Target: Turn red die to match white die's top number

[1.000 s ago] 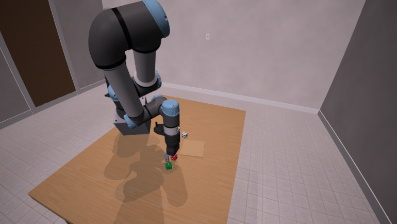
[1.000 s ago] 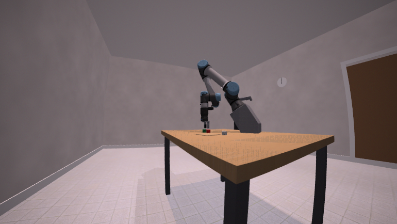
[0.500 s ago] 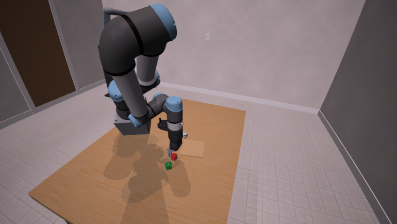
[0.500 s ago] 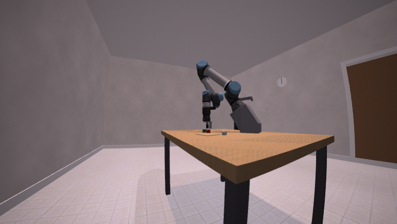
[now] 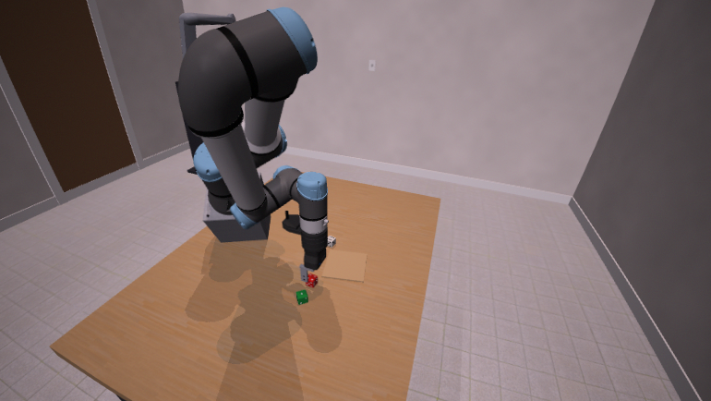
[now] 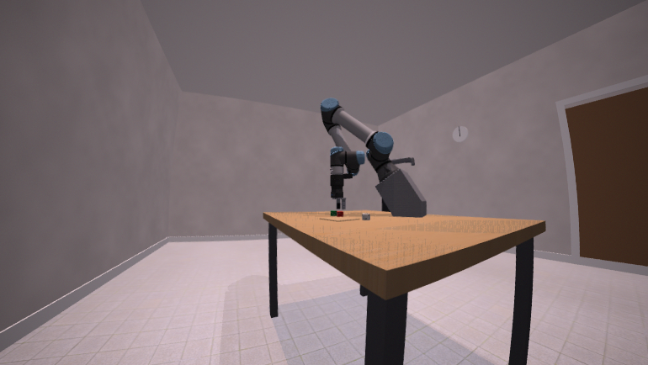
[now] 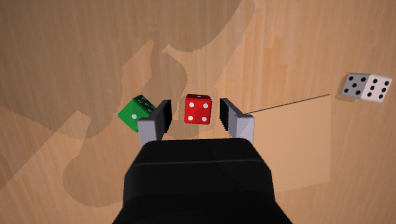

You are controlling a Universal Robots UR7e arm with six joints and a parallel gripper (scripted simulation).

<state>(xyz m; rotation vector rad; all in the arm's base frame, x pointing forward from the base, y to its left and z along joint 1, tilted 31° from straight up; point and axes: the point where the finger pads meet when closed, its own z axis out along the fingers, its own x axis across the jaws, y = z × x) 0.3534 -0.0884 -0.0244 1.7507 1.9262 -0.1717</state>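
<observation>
The red die is 10 mm ahead of my hand and 40 mm below it. Also, from my hand: white die: 20 mm behind, 210 mm to the left, 40 mm below; then green die: 10 mm ahead, 70 mm to the right, 40 mm below; then tan mat: 80 mm ahead, 130 mm to the left, 60 mm below.
</observation>
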